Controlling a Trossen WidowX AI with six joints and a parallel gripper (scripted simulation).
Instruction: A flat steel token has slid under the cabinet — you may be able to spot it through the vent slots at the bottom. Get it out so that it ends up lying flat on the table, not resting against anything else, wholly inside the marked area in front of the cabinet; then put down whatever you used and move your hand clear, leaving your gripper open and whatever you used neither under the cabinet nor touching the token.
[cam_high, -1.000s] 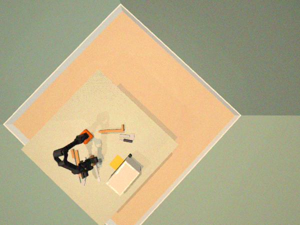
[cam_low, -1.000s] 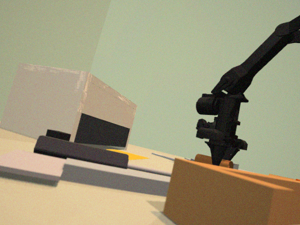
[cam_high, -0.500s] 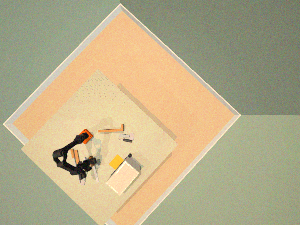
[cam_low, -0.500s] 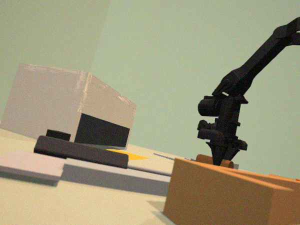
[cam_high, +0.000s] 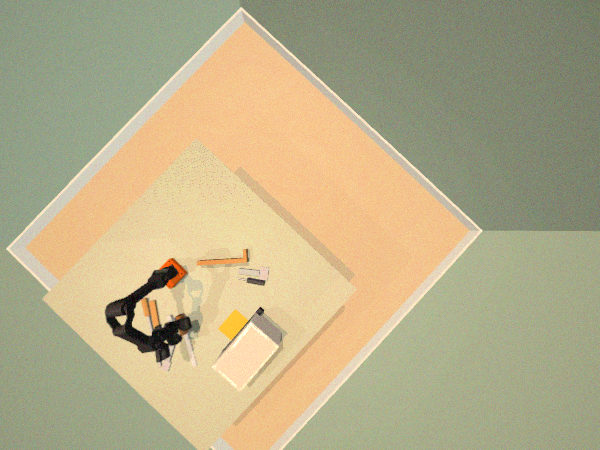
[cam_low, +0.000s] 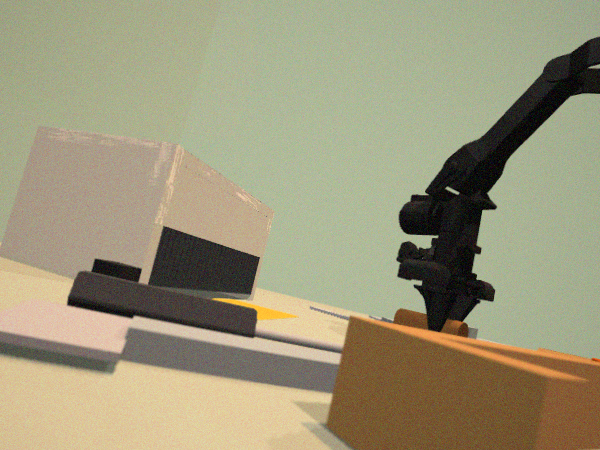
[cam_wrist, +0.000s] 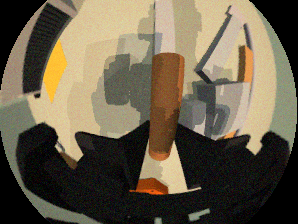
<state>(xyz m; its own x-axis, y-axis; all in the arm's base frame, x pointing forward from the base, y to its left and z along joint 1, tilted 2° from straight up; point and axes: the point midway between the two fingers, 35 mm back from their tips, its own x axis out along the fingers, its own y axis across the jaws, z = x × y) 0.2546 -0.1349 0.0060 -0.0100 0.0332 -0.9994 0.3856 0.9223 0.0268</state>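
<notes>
Now: gripper tip 14 cm to the left of the orange stick and 6 cm past it. Also, from my gripper tip: token: 34 cm ahead, 21 cm to the left, 1 cm below; dark screwdriver: 45 cm to the left, 6 cm ahead.
</notes>
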